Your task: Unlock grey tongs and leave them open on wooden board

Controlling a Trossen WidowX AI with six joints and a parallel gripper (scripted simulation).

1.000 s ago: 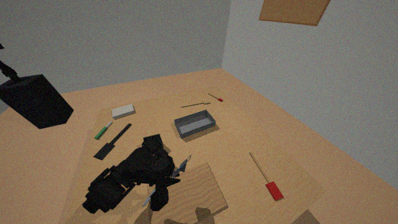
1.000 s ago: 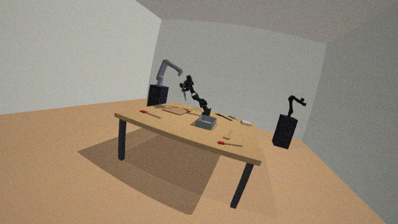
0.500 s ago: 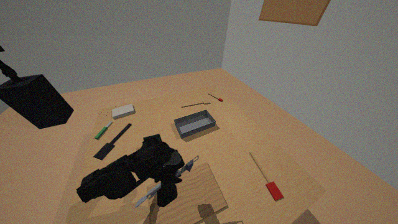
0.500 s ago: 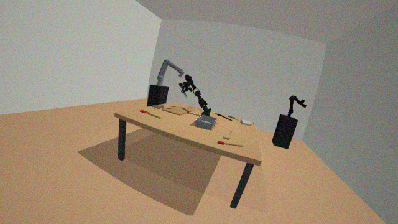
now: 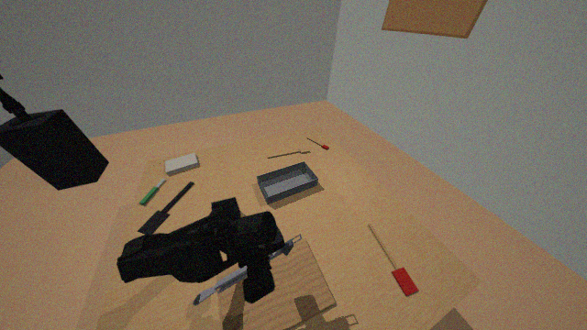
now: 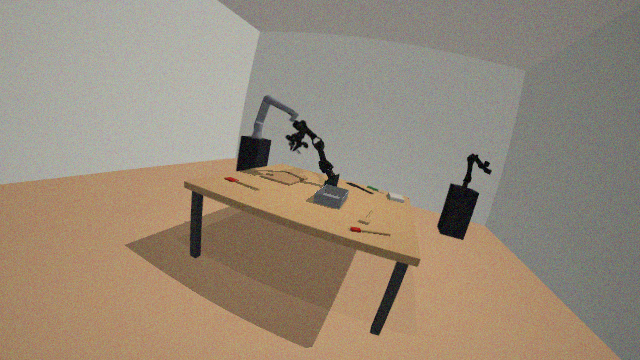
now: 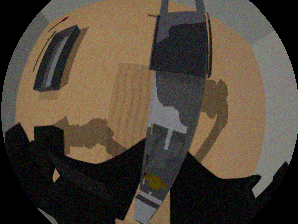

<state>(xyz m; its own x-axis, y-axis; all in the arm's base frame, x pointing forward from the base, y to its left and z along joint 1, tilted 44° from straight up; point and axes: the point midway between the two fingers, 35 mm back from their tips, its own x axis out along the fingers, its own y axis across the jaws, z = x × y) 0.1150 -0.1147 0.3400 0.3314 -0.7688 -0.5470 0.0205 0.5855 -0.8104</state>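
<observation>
The yellow lock slider lies 2 cm behind my gripper tip, 1 cm to the left of it and 3 cm above it. From my gripper tip the other things lie so: wooden board: 1 cm to the right, 21 cm below; grey roasting tin: 22 cm ahead, 44 cm to the left, 19 cm below; red-handled tool: 46 cm ahead, 11 cm to the right, 21 cm below.
</observation>
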